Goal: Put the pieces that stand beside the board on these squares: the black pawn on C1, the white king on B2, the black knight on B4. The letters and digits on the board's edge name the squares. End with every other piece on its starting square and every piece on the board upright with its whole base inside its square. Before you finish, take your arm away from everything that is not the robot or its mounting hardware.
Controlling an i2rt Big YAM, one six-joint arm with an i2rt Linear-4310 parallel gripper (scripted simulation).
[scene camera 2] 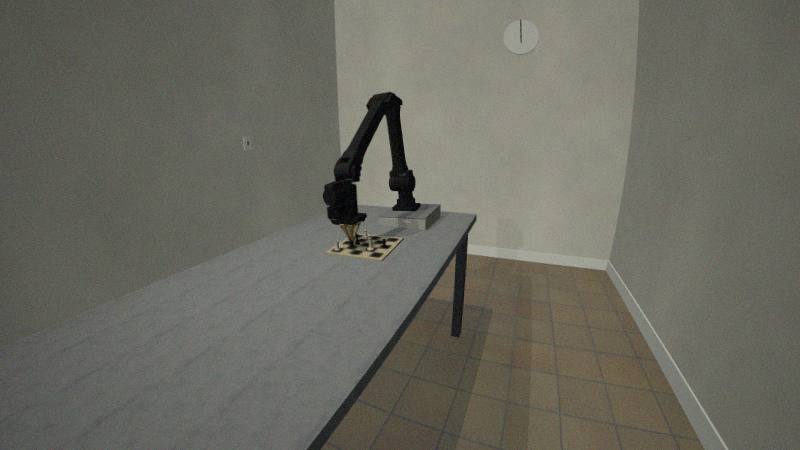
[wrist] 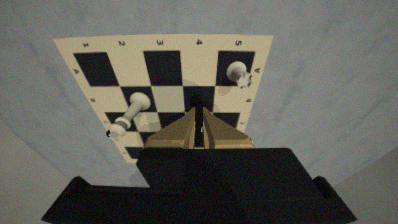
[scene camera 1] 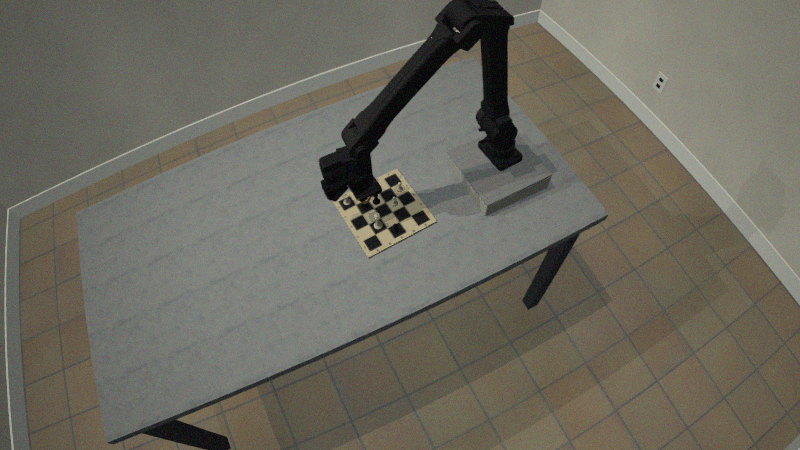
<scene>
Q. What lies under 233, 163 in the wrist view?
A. My gripper.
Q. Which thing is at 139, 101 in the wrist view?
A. A white king.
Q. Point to a chessboard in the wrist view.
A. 169, 68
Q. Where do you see a chessboard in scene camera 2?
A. At 360, 251
</scene>
